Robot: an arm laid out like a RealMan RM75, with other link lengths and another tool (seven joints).
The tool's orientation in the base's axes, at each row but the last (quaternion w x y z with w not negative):
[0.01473, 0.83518, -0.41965, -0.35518]
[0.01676, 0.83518, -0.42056, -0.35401]
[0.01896, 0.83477, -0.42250, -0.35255]
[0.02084, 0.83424, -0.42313, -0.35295]
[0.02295, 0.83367, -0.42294, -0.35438]
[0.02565, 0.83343, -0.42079, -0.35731]
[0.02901, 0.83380, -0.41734, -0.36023]
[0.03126, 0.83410, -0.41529, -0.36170]
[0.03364, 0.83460, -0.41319, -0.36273]
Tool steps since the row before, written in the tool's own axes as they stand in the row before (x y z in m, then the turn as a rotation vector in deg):
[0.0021, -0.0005, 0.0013, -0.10, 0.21, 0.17]
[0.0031, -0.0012, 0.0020, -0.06, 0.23, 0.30]
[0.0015, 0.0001, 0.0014, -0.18, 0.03, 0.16]
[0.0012, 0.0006, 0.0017, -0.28, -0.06, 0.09]
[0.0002, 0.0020, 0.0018, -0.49, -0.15, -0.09]
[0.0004, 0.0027, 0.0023, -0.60, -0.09, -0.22]
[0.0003, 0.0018, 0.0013, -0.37, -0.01, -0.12]
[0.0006, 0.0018, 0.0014, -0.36, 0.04, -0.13]
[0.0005, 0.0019, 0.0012, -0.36, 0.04, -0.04]
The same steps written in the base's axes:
[0.0004, -0.0008, -0.0024, -0.29, -0.02, 0.00]
[0.0008, -0.0009, -0.0037, -0.36, -0.02, -0.12]
[-0.0003, -0.0008, -0.0019, -0.19, 0.15, -0.01]
[-0.0010, -0.0008, -0.0018, -0.12, 0.26, 0.07]
[-0.0024, -0.0010, -0.0008, -0.03, 0.43, 0.30]
[-0.0031, -0.0014, -0.0010, -0.04, 0.43, 0.48]
[-0.0019, -0.0011, -0.0005, -0.06, 0.24, 0.30]
[-0.0019, -0.0013, -0.0007, -0.09, 0.20, 0.32]
[-0.0018, -0.0013, -0.0005, -0.14, 0.22, 0.25]

